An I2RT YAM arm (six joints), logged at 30 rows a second.
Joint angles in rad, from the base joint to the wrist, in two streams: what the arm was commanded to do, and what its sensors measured. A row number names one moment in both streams.
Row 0, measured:
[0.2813, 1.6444, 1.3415, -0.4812, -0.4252, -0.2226]
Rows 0 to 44, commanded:
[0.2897, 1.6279, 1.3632, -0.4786, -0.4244, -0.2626]
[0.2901, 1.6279, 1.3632, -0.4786, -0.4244, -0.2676]
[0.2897, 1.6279, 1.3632, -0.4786, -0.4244, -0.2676]
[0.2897, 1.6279, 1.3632, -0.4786, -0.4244, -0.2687]
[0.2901, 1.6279, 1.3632, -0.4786, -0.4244, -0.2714]
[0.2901, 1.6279, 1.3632, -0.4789, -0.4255, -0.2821]
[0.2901, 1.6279, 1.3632, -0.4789, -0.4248, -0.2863]
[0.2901, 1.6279, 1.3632, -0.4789, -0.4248, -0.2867]
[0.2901, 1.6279, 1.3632, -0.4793, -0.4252, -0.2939]
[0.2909, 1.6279, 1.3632, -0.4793, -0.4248, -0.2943]
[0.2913, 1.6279, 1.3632, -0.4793, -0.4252, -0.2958]
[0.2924, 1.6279, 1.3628, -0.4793, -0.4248, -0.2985]
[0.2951, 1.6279, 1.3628, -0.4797, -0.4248, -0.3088]
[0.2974, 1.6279, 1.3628, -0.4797, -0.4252, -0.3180]
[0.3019, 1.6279, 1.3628, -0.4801, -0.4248, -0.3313]
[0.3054, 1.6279, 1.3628, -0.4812, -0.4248, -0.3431]
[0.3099, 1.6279, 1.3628, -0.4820, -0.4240, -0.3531]
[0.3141, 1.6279, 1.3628, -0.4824, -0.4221, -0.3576]
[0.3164, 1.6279, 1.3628, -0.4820, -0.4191, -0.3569]
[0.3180, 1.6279, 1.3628, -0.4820, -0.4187, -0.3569]
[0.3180, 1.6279, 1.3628, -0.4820, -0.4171, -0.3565]
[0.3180, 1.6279, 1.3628, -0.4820, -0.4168, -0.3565]
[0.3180, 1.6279, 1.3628, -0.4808, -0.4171, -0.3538]
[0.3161, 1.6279, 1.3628, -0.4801, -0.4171, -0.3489]
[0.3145, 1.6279, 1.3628, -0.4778, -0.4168, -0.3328]
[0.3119, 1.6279, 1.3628, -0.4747, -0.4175, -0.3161]
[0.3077, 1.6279, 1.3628, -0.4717, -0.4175, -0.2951]
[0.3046, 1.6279, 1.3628, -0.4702, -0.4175, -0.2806]
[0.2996, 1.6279, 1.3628, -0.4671, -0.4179, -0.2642]
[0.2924, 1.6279, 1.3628, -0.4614, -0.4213, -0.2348]
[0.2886, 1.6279, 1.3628, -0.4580, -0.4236, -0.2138]
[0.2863, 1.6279, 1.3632, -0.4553, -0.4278, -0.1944]
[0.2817, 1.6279, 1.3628, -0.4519, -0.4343, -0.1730]
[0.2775, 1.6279, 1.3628, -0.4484, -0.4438, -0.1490]
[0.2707, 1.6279, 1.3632, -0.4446, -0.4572, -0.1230]
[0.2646, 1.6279, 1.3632, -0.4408, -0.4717, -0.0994]
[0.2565, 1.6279, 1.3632, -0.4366, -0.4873, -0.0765]
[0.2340, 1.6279, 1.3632, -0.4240, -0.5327, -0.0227]
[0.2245, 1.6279, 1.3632, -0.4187, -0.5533, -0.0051]
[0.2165, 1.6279, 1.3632, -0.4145, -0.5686, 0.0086]
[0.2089, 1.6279, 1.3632, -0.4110, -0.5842, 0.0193]
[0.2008, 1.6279, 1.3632, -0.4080, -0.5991, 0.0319]
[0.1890, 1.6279, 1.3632, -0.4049, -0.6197, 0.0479]
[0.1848, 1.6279, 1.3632, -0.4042, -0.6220, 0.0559]
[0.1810, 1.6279, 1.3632, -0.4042, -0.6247, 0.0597]
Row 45, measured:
[0.1993, 1.6444, 1.3415, -0.4095, -0.5549, -0.0093]
